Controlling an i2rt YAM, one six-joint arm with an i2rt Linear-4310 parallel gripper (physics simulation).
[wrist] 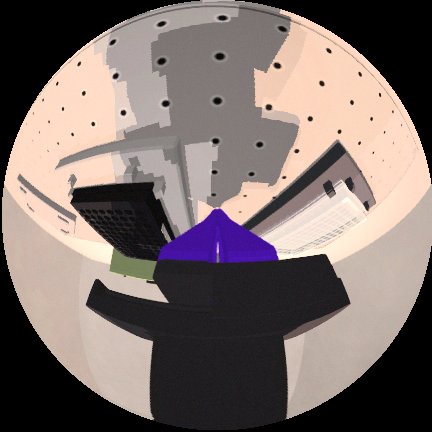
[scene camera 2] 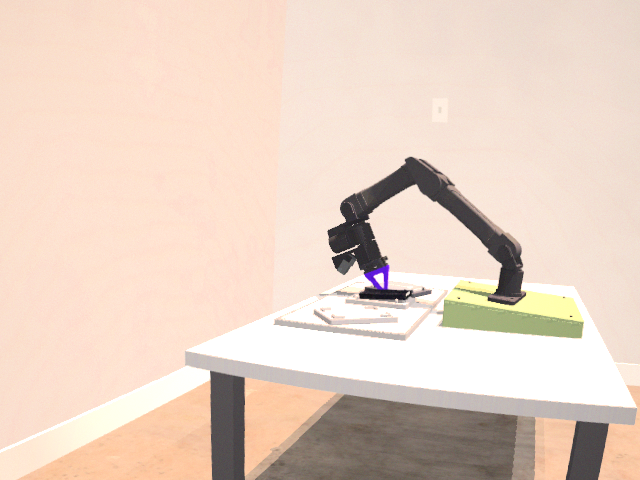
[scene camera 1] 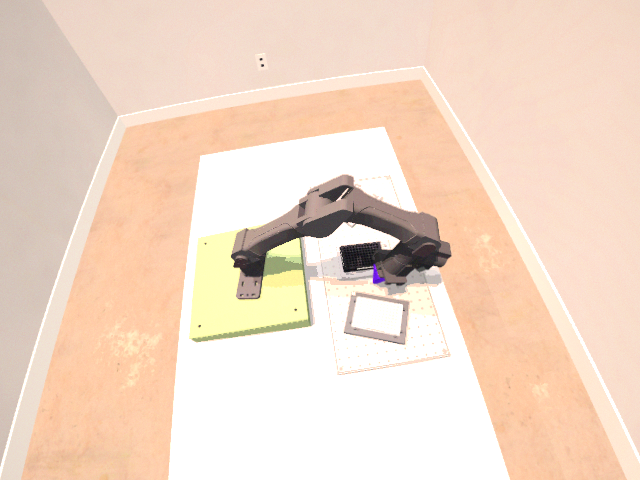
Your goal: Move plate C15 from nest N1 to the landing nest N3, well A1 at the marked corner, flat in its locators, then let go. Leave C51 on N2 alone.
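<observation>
A black well plate (scene camera 1: 358,257) (scene camera 2: 385,295) (wrist: 120,217) sits level in the pale middle nest (scene camera 2: 379,301) (wrist: 150,143). A white plate (scene camera 1: 377,314) (wrist: 315,227) lies in the dark-framed nest (scene camera 1: 374,338) (wrist: 352,167). A pale nest (scene camera 2: 356,319) (wrist: 45,206) holds no plate; the arm hides much of it in scene camera 1. No plate or nest labels are readable, so I cannot tell which plate is C15. My gripper (scene camera 2: 383,288) (wrist: 217,214) is shut, with its purple fingertips together and empty, beside the black plate on the side facing the dark-framed nest.
The nests stand on a perforated board (scene camera 1: 429,343) (scene camera 2: 405,333) (wrist: 320,107) on the white table (scene camera 1: 248,403) (scene camera 2: 496,361). The arm's base stands on a yellow-green block (scene camera 1: 222,310) (scene camera 2: 511,322) (wrist: 131,266). The arm reaches over the board.
</observation>
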